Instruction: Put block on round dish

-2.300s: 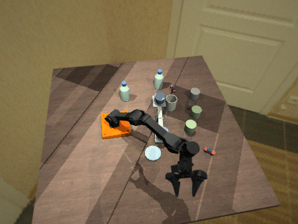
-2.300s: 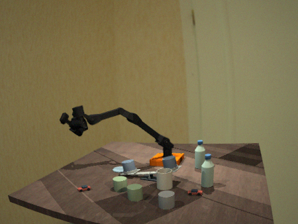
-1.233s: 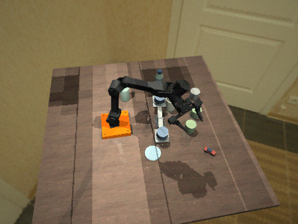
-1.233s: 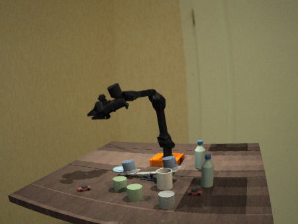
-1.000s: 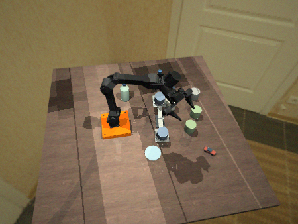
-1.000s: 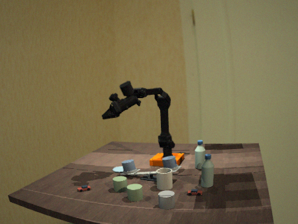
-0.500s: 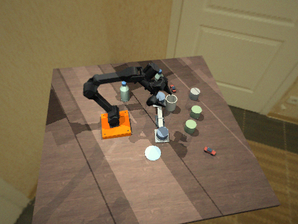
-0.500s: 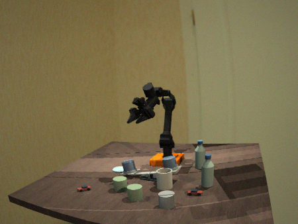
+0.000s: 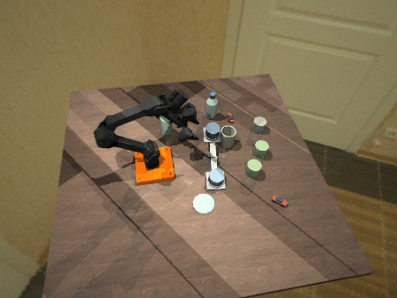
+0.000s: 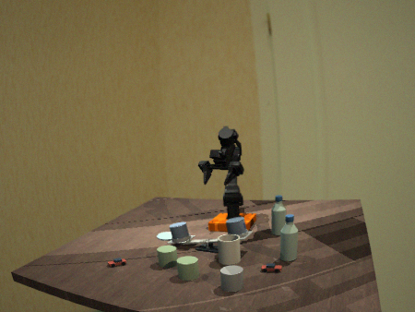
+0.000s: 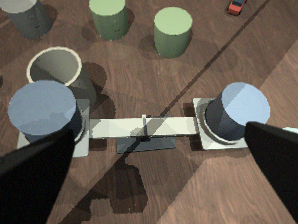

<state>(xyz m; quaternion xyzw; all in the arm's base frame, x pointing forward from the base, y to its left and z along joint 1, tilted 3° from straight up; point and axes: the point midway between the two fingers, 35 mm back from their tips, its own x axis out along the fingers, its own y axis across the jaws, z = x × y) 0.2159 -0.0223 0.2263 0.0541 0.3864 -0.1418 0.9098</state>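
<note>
The blue-grey cup is 40 mm ahead of my gripper tip, 160 mm to the right of it and 190 mm below it. Round my gripper tip: pale green block (50 mm ahead, 150 mm to the right, 210 mm below); then beige cup (200 mm ahead, 80 mm to the left, 210 mm below); then balance beam (80 mm ahead, 20 mm to the right, 210 mm below).
</note>
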